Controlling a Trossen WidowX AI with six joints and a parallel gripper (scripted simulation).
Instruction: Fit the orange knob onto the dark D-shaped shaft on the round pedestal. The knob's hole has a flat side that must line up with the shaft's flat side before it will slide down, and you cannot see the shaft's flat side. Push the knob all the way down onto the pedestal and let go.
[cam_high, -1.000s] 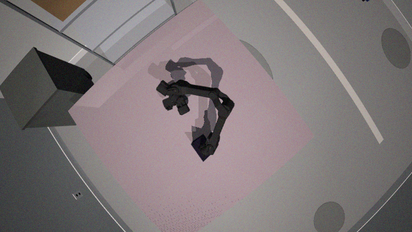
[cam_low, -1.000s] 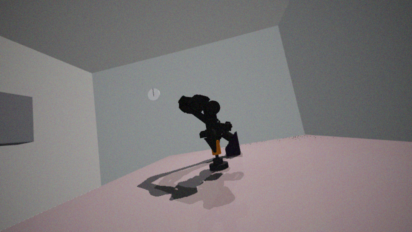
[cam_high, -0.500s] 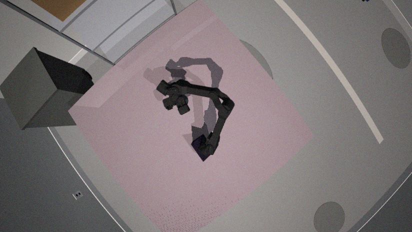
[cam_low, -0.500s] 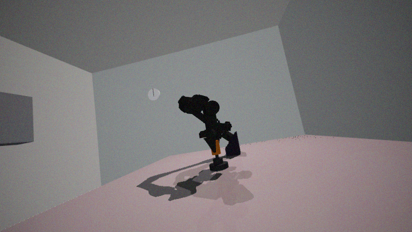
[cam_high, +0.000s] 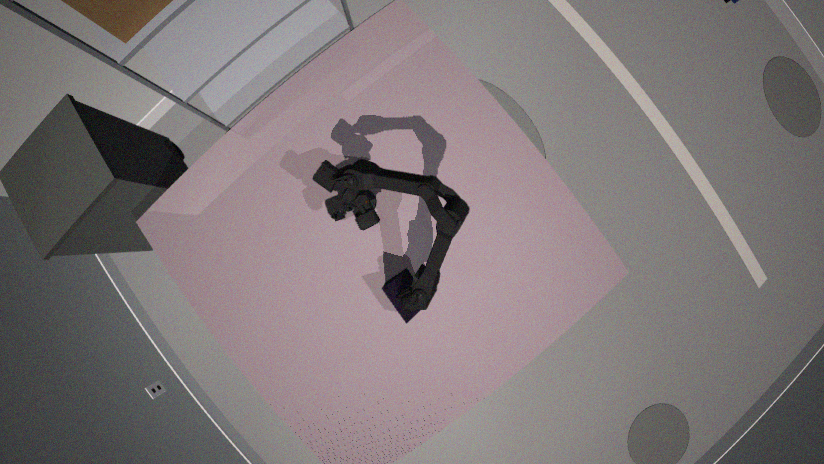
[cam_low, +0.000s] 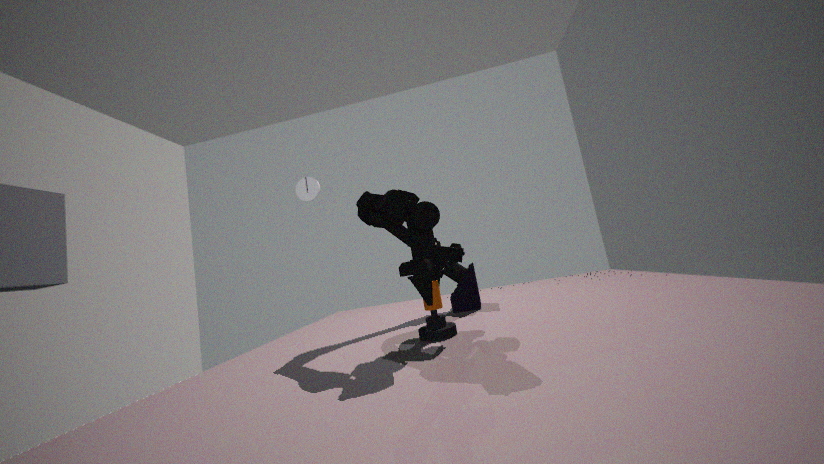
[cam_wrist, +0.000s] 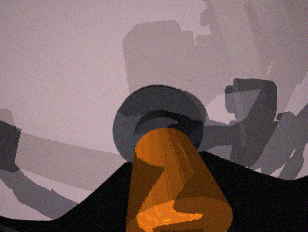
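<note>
Now: the orange knob 2 cm above my gripper tip. Also, from my gripper tip: round pedestal: 4 cm below.
</note>
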